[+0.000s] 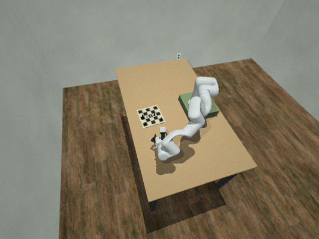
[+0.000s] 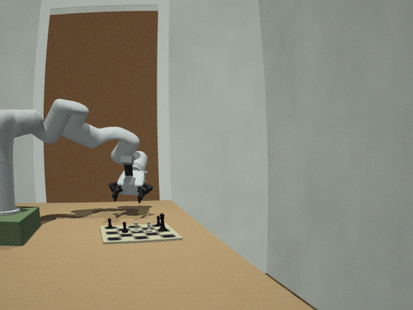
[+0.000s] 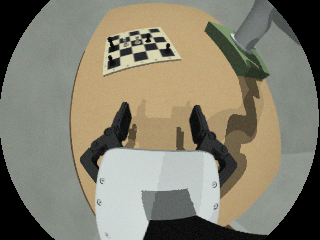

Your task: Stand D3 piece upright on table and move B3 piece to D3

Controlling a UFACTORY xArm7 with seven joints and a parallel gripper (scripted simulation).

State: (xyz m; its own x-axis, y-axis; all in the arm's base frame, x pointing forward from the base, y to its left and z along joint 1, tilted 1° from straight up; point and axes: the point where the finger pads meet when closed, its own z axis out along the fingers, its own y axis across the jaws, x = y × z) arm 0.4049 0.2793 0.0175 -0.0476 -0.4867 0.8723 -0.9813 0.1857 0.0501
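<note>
Right now my hand is 110 mm short of the tall black piece, 250 mm to the left of it and 40 mm above it. The rest, counted from my hand: small chessboard: 30 mm ahead, 270 mm to the right, 70 mm below.
</note>
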